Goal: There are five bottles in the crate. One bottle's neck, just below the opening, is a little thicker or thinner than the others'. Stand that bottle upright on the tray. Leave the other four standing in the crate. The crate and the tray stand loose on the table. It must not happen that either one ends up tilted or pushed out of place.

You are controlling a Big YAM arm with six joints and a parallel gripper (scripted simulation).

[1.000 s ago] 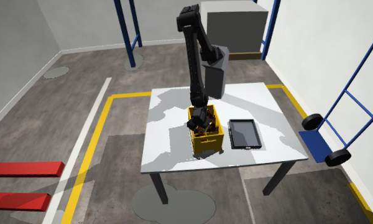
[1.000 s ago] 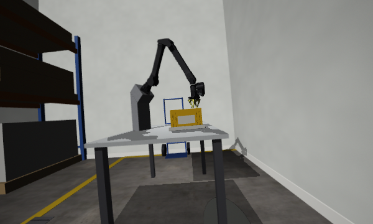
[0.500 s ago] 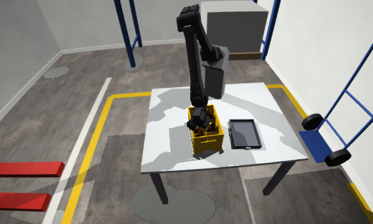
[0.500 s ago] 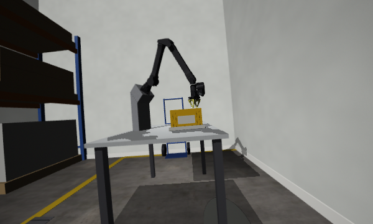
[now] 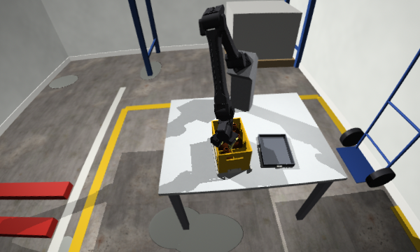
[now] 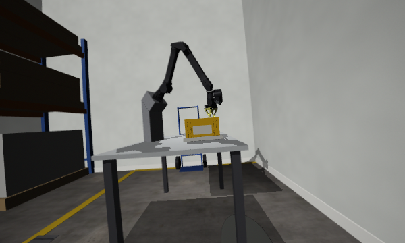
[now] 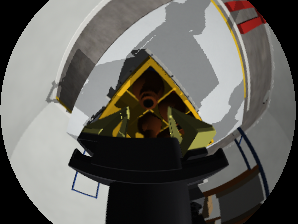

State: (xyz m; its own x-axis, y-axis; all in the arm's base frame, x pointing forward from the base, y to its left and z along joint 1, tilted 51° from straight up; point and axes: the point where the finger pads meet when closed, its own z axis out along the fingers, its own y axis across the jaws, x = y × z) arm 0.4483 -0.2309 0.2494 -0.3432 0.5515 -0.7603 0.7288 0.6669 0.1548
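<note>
Right now the crate is 110 mm below my hand, 70 mm to the left of it and 70 mm behind it. Round my hand: dark tray (340 mm to the left, 180 mm below, 50 mm ahead); brown bottle (140 mm to the left, 140 mm behind, 100 mm below).
</note>
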